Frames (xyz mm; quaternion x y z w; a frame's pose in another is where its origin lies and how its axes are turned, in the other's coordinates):
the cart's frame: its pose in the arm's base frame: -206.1 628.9 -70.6 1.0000 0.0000 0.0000 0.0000
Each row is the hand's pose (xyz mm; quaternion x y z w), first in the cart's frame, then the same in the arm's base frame.
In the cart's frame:
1: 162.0 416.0 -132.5 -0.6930 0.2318 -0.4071 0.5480
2: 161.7 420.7 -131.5 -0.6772 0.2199 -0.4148 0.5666
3: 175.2 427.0 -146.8 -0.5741 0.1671 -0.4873 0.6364
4: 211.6 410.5 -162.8 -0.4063 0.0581 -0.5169 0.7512
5: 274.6 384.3 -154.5 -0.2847 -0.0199 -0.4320 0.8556
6: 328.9 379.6 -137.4 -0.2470 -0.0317 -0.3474 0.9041
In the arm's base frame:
1: -44.1 212.9 61.9 0.5480 0.4071 0.2318 0.6930
2: -44.4 208.2 60.9 0.5666 0.4148 0.2199 0.6772
3: -30.9 201.9 76.2 0.6364 0.4873 0.1671 0.5741
4: 5.5 218.4 92.2 0.7512 0.5169 0.0581 0.4063
5: 68.5 244.6 83.9 0.8555 0.4320 -0.0199 0.2847
6: 122.8 249.3 66.8 0.9041 0.3474 -0.0317 0.2470

